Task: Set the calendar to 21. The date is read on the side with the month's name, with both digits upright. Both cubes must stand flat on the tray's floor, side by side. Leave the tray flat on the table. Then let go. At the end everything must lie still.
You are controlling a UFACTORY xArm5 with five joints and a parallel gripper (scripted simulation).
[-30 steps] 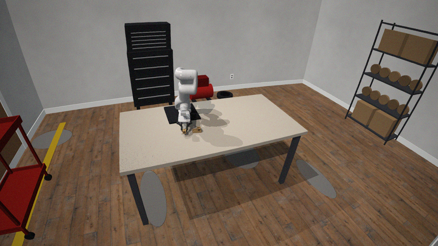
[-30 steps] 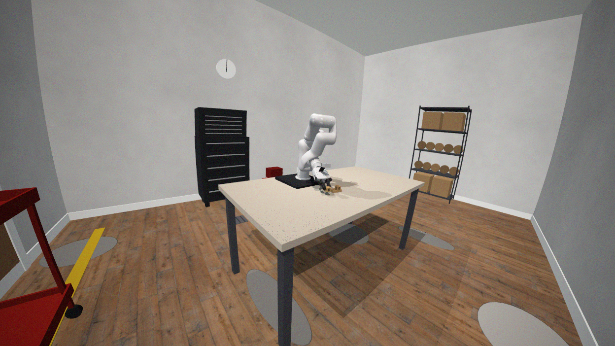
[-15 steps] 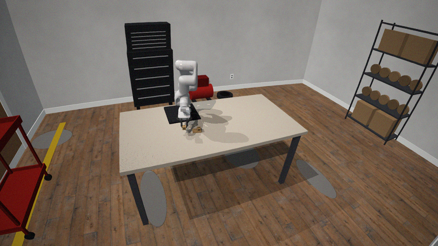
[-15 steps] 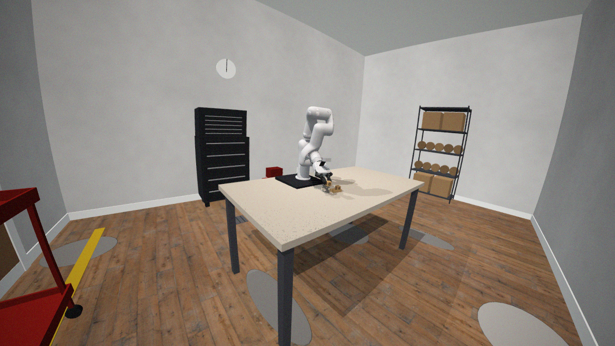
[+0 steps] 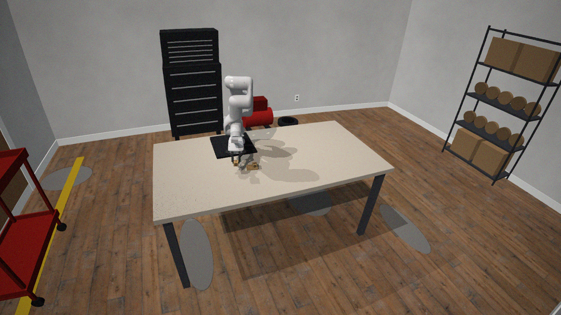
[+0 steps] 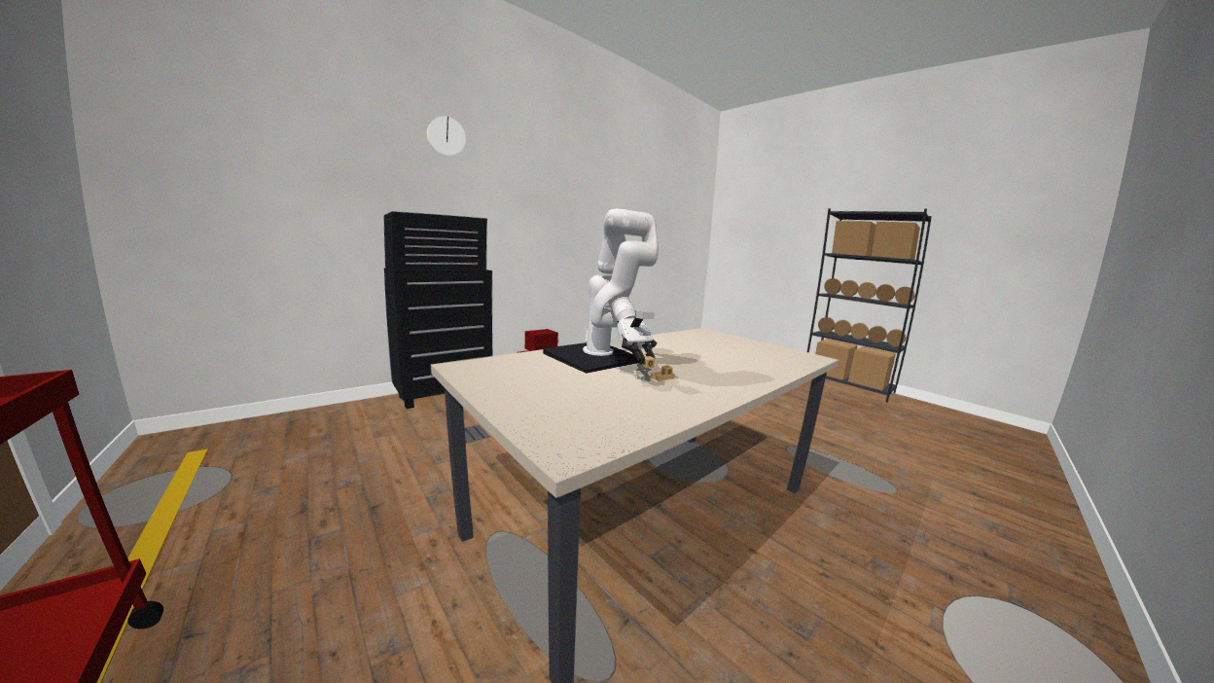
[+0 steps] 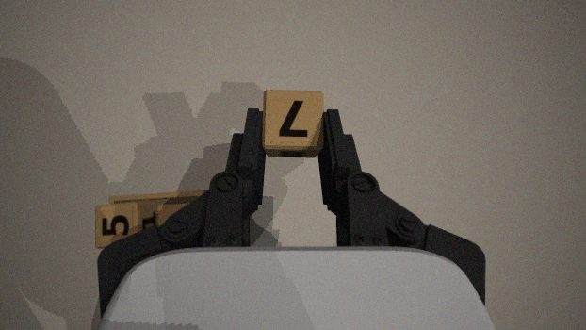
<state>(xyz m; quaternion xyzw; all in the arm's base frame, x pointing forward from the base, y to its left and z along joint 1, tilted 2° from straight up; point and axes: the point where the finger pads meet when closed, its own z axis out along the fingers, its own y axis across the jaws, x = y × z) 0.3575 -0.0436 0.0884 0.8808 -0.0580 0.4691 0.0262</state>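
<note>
Now: hand 20 mm short of the wooden digit cube and 10 mm above it. Also, from my hand: wooden tray (110 mm to the left, 90 mm below, 30 mm behind).
</note>
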